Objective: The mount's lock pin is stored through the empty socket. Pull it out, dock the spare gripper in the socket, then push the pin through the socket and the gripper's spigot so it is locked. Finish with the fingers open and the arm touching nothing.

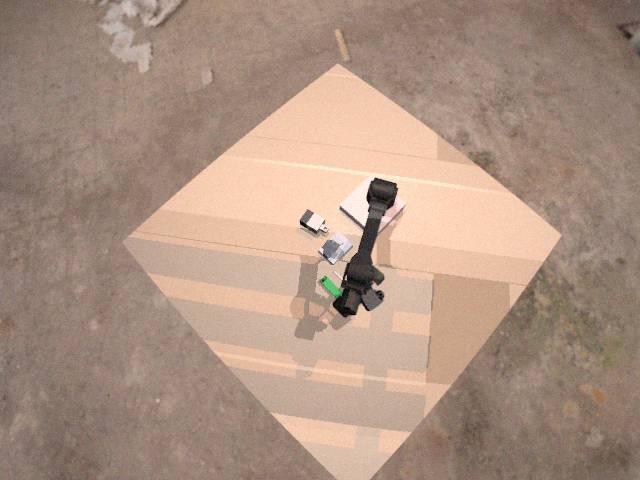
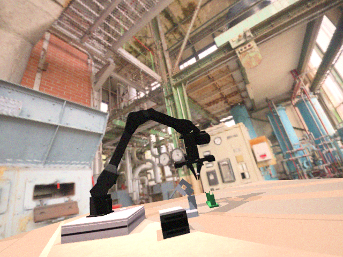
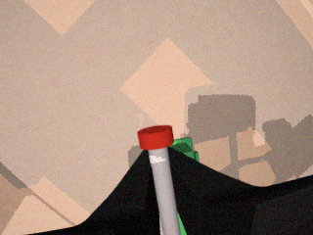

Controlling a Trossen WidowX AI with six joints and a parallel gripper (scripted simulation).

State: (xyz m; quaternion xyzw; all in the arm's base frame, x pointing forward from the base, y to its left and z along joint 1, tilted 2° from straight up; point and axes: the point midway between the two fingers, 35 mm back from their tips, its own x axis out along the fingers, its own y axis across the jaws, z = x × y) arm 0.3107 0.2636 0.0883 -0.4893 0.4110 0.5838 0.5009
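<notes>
Right now the green upright bracket is 8 cm to the right of my gripper tip, 7 cm below it and 4 cm ahead of it. From my gripper tip the other things lie so: spare gripper (34 cm to the right, 8 cm below, 5 cm behind); mount socket (22 cm to the right, 4 cm below, 4 cm behind).
</notes>
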